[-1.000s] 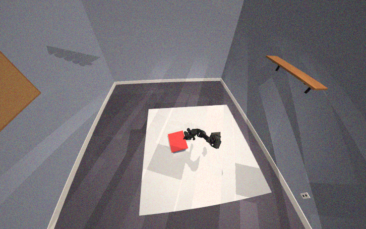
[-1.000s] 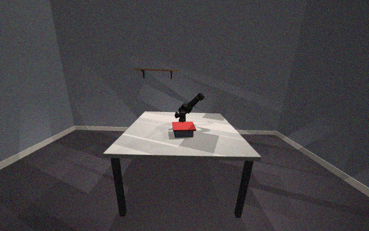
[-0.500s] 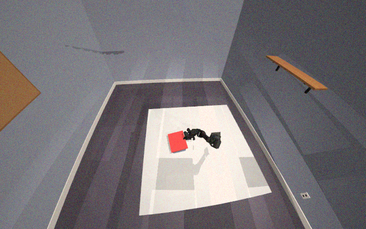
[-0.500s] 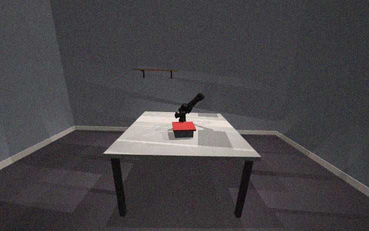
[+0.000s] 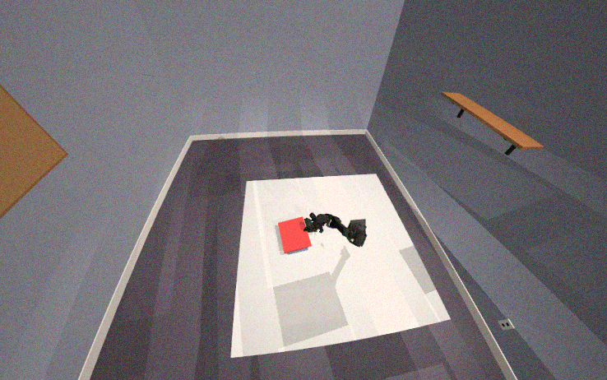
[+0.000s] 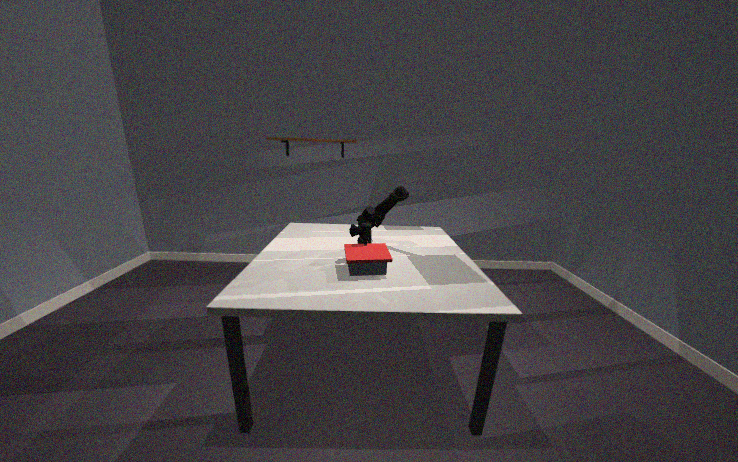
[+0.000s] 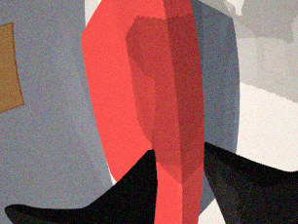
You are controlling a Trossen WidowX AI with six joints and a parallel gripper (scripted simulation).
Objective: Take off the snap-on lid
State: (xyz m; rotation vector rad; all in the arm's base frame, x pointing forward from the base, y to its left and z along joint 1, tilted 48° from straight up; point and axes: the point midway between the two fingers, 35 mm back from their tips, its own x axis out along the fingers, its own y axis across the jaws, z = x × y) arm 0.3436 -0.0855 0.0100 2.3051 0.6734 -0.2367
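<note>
The red lid lies 80 mm ahead of my gripper tip. The rest, counted from my gripper tip: storage box (70 mm ahead, 60 mm below).
</note>
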